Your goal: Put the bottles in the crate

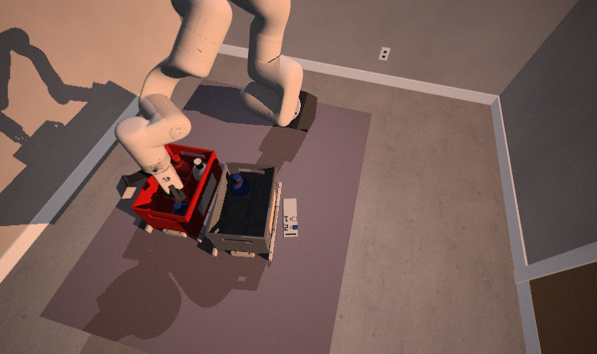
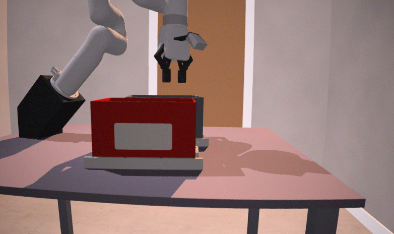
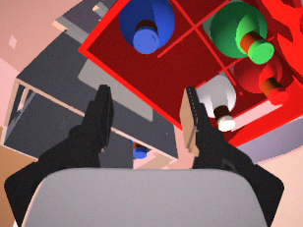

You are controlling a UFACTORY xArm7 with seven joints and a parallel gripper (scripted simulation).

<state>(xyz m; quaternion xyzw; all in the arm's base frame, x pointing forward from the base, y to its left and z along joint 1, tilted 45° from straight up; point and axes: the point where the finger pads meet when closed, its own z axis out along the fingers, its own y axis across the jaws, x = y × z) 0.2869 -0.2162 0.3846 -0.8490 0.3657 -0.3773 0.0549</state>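
Right now the red crate is 8 cm behind my hand, 5 cm to the right of it and 16 cm below it. Round my hand: red bottle (17 cm behind, 8 cm to the right, 16 cm below); then white bottle (16 cm behind, 16 cm below); then green bottle (9 cm behind, 9 cm to the right, 16 cm below).
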